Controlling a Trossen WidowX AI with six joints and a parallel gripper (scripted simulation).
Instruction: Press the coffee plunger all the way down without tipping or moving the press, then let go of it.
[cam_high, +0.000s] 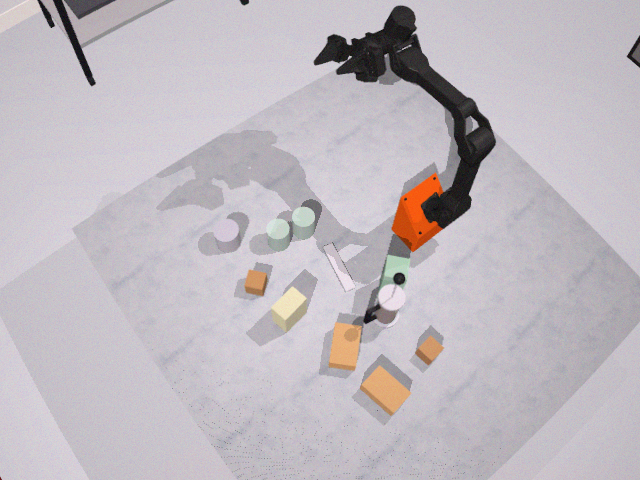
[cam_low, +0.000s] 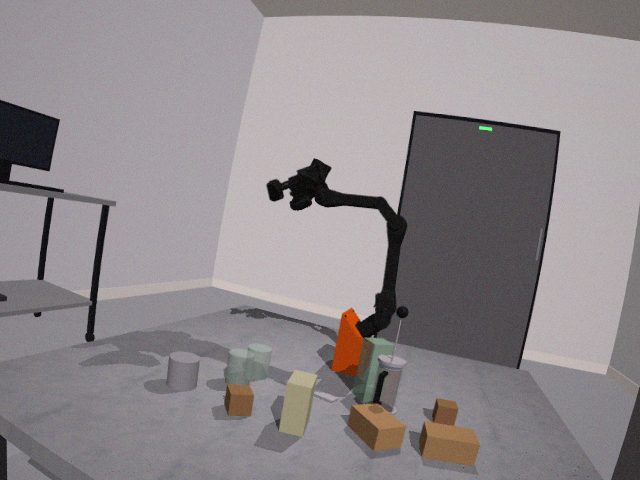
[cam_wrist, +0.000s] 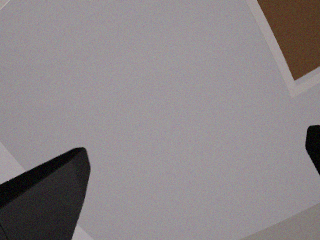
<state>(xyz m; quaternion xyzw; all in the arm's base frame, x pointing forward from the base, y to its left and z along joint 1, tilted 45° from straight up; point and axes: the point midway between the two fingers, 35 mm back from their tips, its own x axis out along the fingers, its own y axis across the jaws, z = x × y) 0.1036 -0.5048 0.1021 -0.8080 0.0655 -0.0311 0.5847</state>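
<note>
My gripper tip is now 420 mm above the coffee press, 400 mm to the right of it and 130 mm short of it. Round my gripper tip: pale green box 470 mm below, 360 mm to the left, 60 mm ahead; cream box 490 mm below, 320 mm ahead, 240 mm to the left; grey flat bar 540 mm below, 220 mm to the left, 120 mm ahead.
</note>
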